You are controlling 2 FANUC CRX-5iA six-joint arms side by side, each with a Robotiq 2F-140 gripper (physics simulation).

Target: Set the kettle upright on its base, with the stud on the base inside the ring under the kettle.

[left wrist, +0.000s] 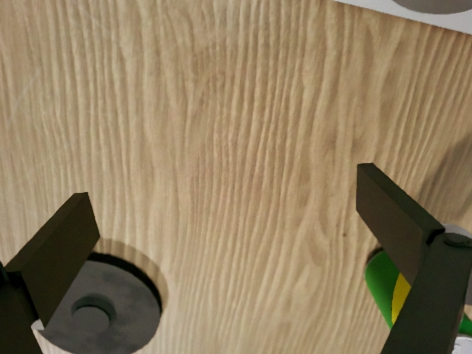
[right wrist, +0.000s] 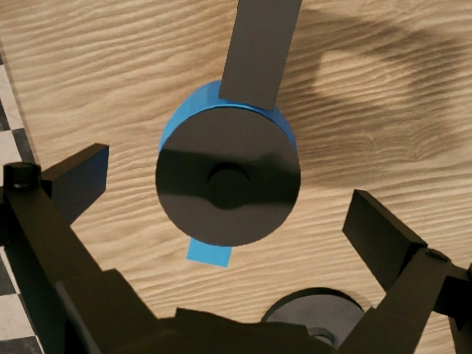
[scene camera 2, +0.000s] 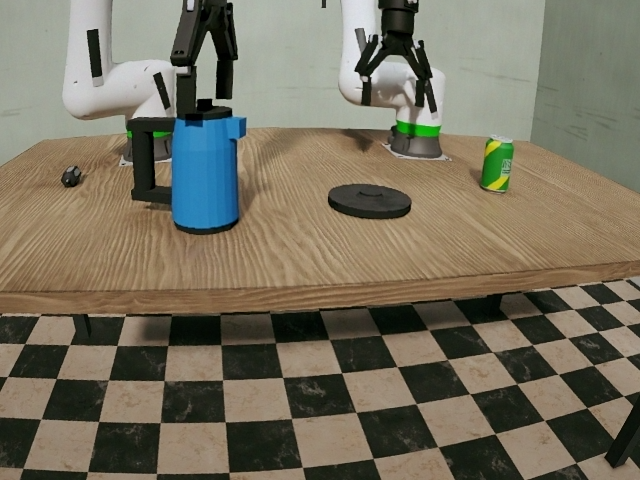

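The blue kettle stands upright on the table, left of and apart from the base. Its black handle points left in the scene view; its blue spout points right, toward the base. The ring under it is hidden. The black round base lies flat, its stud up. My right gripper is open and empty over the kettle's lid, fingers on opposite sides. My left gripper is open and empty, high behind the base.
A green and yellow can stands right of the base. A small dark object lies at the left of the table. Both arms' mounts are at the back; the table's front edge lies in front of the kettle.
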